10 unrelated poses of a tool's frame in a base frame.
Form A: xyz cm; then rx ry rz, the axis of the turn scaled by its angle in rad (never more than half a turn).
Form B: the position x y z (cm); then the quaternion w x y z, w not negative. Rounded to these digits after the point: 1 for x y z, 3 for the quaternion.
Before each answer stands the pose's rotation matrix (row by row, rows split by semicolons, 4 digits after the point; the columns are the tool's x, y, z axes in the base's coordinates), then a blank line. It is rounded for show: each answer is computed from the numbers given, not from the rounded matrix.
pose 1, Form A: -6.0, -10.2, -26.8, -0.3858, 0.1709, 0.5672
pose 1, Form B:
0.8317 -0.5527 0.0521; 0.4895 0.7744 0.4009; -0.2619 -0.3080 0.9146

-6.0, -10.2, -26.8, 0.938, -0.189, 0.084, 0.278
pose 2, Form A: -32.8, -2.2, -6.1, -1.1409, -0.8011, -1.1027
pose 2, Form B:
0.2913 0.9558 0.0388; -0.2585 0.0396 0.9652; 0.9210 -0.2912 0.2586

-32.8, -2.2, -6.1, 0.630, -0.498, -0.350, -0.482
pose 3, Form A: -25.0, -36.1, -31.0, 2.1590, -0.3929, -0.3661
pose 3, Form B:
0.9063 -0.1450 -0.3970; -0.4062 -0.5582 -0.7235; -0.1167 0.8169 -0.5648

-25.0, -36.1, -31.0, 0.443, 0.870, -0.158, -0.148
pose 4, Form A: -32.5, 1.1, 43.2, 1.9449, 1.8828, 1.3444
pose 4, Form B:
-0.1677 0.7460 0.6445; 0.8518 -0.2195 0.4757; 0.4964 0.6287 -0.5986

-32.5, 1.1, 43.2, 0.060, 0.642, 0.622, 0.444
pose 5, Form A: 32.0, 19.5, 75.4, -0.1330, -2.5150, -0.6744
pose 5, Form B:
-0.8558 0.2233 -0.4667; -0.0402 0.8707 0.4902; 0.5158 0.4383 -0.7361

32.0, 19.5, 75.4, 0.264, -0.049, -0.930, -0.249
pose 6, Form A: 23.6, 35.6, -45.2, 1.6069, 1.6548, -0.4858
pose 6, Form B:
0.0858 0.9629 0.2560; 0.6717 0.1338 -0.7286; -0.7358 0.2344 -0.6353

23.6, 35.6, -45.2, 0.382, 0.630, 0.649, -0.190
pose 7, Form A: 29.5, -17.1, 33.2, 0.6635, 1.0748, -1.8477
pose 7, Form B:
-0.4767 0.8789 -0.0190; -0.4180 -0.2456 -0.8746; -0.7734 -0.4090 0.4844

29.5, -17.1, 33.2, 0.437, 0.267, 0.432, -0.743
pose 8, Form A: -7.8, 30.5, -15.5, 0.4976, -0.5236, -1.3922
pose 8, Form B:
0.1028 0.7820 -0.6148; -0.9933 0.1135 -0.0216; 0.0529 0.6129 0.7884

-7.8, 30.5, -15.5, 0.708, 0.224, -0.236, -0.627
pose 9, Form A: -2.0, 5.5, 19.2, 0.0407, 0.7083, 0.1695
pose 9, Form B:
0.7463 -0.1411 0.6504; 0.1686 0.9855 0.0202; -0.6438 0.0946 0.7593

-2.0, 5.5, 19.2, 0.934, 0.020, 0.346, 0.083
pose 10, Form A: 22.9, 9.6, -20.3, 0.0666, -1.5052, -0.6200
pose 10, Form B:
-0.0567 0.3399 -0.9387; -0.4199 0.8450 0.3313; 0.9058 0.4129 0.0949

22.9, 9.6, -20.3, 0.686, 0.030, -0.672, -0.277
